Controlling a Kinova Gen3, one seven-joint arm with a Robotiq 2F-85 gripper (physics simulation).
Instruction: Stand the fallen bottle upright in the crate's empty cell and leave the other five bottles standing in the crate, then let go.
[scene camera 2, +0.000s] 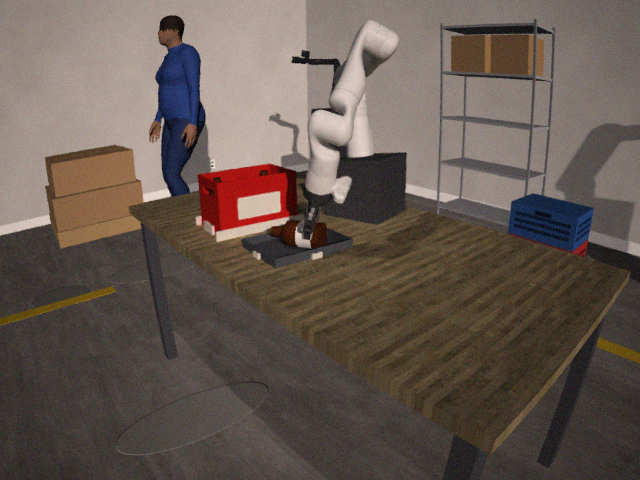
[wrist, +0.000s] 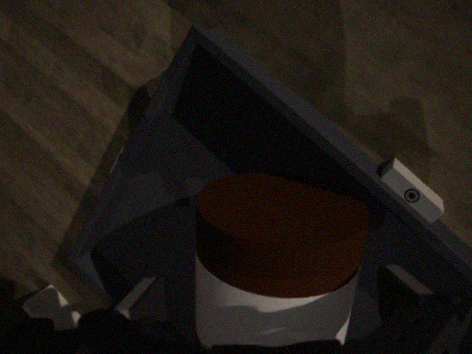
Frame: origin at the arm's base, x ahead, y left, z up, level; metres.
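Seen in the pictures: gripper, fingertip midpoint: (scene camera 2: 311, 227) (wrist: 270, 295); arm's base, link origin: (scene camera 2: 359, 155).
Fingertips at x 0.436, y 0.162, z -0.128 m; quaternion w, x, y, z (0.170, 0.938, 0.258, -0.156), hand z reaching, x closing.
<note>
Offsets run from my fingertips to a thing's top centre. Level surfaces: height alone.
A brown bottle @(dx +0.010, dy -0.047, dz +0.012 m) (scene camera 2: 295, 233) (wrist: 280, 232) with a white label lies on its side on a dark grey tray (scene camera 2: 280, 251) (wrist: 164, 147), neck toward the red crate @(dx -0.045, dy -0.329, dz +0.108 m) (scene camera 2: 244, 197). My gripper (scene camera 2: 309, 230) is open and reaches straight down over the bottle's labelled body, a finger on either side. In the wrist view the bottle's brown base and white label fill the lower middle; the fingers are lost in the dark bottom edge. The crate stands on a white base left of the tray; a few bottle tops show at its rim.
The wooden table @(dz -0.067 m) (scene camera 2: 413, 295) carries crate and tray at its far left end. A person in blue (scene camera 2: 177, 105) stands behind the table by the wall. Cardboard boxes (scene camera 2: 106, 190) are stacked at left. A metal shelf rack (scene camera 2: 440, 119) and a blue crate (scene camera 2: 534, 220) are at right.
</note>
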